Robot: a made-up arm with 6 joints. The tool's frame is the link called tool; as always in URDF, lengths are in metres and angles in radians. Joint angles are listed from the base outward. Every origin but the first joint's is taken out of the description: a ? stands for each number. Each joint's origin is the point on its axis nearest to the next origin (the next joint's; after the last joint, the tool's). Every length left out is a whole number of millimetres.
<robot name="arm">
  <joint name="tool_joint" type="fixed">
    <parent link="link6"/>
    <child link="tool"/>
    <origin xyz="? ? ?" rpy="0 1.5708 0"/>
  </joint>
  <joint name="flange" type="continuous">
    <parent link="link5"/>
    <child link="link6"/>
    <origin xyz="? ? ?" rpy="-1.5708 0 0"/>
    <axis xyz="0 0 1"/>
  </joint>
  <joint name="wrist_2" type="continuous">
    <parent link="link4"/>
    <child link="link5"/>
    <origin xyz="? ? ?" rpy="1.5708 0 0"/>
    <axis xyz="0 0 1"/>
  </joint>
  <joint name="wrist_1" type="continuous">
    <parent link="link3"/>
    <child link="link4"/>
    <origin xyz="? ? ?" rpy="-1.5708 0 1.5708"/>
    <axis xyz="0 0 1"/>
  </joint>
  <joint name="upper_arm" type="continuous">
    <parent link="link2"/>
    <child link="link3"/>
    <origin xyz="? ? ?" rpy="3.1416 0 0"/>
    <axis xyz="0 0 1"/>
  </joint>
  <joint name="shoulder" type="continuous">
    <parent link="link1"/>
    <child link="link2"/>
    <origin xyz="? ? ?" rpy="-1.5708 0 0"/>
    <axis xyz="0 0 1"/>
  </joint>
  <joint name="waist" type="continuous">
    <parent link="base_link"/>
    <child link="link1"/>
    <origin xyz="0 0 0.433"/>
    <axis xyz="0 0 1"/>
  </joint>
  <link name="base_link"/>
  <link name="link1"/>
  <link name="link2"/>
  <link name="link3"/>
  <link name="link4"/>
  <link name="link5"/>
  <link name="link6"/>
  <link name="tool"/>
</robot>
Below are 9 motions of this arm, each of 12 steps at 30 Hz.
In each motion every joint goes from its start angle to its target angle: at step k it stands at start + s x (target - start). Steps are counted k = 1, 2, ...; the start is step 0. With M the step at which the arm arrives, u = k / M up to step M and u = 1 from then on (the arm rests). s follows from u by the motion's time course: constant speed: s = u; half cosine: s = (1 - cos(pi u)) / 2; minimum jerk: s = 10 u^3 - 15 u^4 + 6 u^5.
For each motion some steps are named. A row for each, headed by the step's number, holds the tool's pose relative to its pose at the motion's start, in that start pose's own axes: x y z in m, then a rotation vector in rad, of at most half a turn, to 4 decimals.
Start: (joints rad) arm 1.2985 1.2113 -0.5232 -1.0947 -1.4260 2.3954
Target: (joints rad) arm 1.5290 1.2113 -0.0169 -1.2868 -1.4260 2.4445
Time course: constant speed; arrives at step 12
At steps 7, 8, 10, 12:
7: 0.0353 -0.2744 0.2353 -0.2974 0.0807 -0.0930
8: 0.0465 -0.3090 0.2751 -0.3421 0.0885 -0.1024
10: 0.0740 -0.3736 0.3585 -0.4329 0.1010 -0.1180
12: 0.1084 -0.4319 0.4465 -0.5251 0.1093 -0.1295

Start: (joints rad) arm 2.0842 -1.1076 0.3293 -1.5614 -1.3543 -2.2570
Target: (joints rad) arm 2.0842 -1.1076 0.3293 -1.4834 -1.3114 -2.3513
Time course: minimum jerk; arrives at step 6
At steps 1, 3, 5, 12:
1: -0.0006 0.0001 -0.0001 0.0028 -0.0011 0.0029
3: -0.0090 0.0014 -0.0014 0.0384 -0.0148 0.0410
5: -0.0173 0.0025 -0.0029 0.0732 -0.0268 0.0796
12: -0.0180 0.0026 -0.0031 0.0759 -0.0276 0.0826

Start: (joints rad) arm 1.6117 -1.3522 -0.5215 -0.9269 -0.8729 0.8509
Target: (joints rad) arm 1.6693 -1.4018 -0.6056 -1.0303 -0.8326 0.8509
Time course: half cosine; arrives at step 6
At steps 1, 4, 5, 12:
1: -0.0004 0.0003 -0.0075 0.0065 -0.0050 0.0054
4: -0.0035 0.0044 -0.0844 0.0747 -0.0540 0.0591
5: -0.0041 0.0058 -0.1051 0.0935 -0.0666 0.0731
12: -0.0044 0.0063 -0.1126 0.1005 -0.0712 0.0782

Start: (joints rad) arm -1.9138 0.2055 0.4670 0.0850 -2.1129 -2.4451
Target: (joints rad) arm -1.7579 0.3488 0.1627 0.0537 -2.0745 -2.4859
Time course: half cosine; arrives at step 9
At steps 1, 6, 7, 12:
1: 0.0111 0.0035 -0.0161 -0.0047 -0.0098 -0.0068
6: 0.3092 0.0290 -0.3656 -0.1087 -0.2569 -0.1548
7: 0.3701 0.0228 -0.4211 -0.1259 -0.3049 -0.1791
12: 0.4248 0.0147 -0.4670 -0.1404 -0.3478 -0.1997

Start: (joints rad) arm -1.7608 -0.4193 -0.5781 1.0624 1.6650 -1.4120
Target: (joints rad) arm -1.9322 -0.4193 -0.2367 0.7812 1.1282 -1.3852
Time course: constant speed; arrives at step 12
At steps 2, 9, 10, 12:
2: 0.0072 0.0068 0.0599 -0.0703 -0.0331 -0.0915
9: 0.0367 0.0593 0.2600 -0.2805 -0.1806 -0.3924
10: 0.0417 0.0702 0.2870 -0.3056 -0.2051 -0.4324
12: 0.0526 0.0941 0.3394 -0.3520 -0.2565 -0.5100

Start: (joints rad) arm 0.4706 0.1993 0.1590 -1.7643 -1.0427 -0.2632
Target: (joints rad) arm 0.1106 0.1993 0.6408 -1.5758 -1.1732 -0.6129
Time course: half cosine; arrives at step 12
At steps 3, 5, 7, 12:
3: -0.0464 0.0956 0.0190 -0.0308 -0.0150 0.0204
5: -0.1281 0.2396 0.0327 -0.0798 -0.0432 0.0448
7: -0.2351 0.3995 0.0238 -0.1378 -0.0847 0.0635
12: -0.4020 0.6096 -0.0369 -0.2208 -0.1622 0.0756

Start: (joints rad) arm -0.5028 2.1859 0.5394 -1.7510 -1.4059 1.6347
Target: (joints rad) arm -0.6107 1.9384 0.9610 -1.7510 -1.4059 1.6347
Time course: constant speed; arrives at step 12
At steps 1, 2, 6, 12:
1: 0.0026 0.0102 0.0757 -0.0526 -0.0185 0.0093
2: 0.0033 0.0237 0.1517 -0.1052 -0.0370 0.0180
6: -0.0139 0.1113 0.4554 -0.3166 -0.1107 0.0481
12: -0.1003 0.3415 0.8867 -0.6362 -0.2191 0.0783

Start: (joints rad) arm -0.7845 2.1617 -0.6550 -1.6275 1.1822 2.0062
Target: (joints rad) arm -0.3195 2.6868 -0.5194 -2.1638 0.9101 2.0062
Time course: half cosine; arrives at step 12
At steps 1, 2, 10, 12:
1: 0.0005 0.0081 0.0046 -0.0032 0.0091 0.0006
2: 0.0027 0.0322 0.0176 -0.0117 0.0360 0.0021
10: 0.2504 0.4358 0.1463 0.0247 0.5421 -0.0505
12: 0.2854 0.4608 0.1471 0.0424 0.5808 -0.0613

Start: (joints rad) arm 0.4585 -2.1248 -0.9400 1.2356 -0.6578 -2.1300
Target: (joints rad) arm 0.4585 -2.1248 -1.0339 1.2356 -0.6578 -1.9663
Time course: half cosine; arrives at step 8
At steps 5, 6, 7, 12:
5: 0.0236 -0.0434 -0.0497 -0.1506 0.0323 -0.0421
6: 0.0286 -0.0540 -0.0612 -0.1860 0.0405 -0.0515
7: 0.0318 -0.0612 -0.0688 -0.2095 0.0462 -0.0576
12: 0.0330 -0.0637 -0.0715 -0.2178 0.0482 -0.0598

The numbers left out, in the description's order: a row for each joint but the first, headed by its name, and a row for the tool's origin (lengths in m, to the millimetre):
tool: 0 0 0
flange: 0 0 0
wrist_2: 0 -0.236 0
wrist_1: 1.056 0 0
upper_arm: 0 -1.44 0
shoulder: 0 0 0

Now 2 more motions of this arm.
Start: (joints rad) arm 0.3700 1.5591 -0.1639 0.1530 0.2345 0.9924
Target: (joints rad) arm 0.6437 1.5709 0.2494 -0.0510 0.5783 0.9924
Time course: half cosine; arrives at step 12
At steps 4, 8, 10, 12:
4: 0.0226 -0.0565 0.1299 -0.0219 -0.0890 -0.1623
8: 0.0429 -0.1317 0.4193 -0.0595 -0.3021 -0.4673
10: 0.0418 -0.1448 0.5330 -0.0691 -0.3910 -0.5713
12: 0.0402 -0.1475 0.5754 -0.0718 -0.4248 -0.6083

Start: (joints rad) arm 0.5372 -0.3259 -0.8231 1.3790 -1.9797 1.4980
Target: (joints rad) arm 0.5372 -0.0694 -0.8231 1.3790 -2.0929 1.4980
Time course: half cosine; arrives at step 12
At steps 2, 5, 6, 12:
2: -0.0082 -0.0190 0.0016 -0.0155 0.0075 0.0103
5: -0.0447 -0.1052 0.0131 -0.0848 0.0432 0.0571
6: -0.0598 -0.1418 0.0201 -0.1141 0.0591 0.0769
12: -0.1152 -0.2813 0.0595 -0.2252 0.1246 0.1528

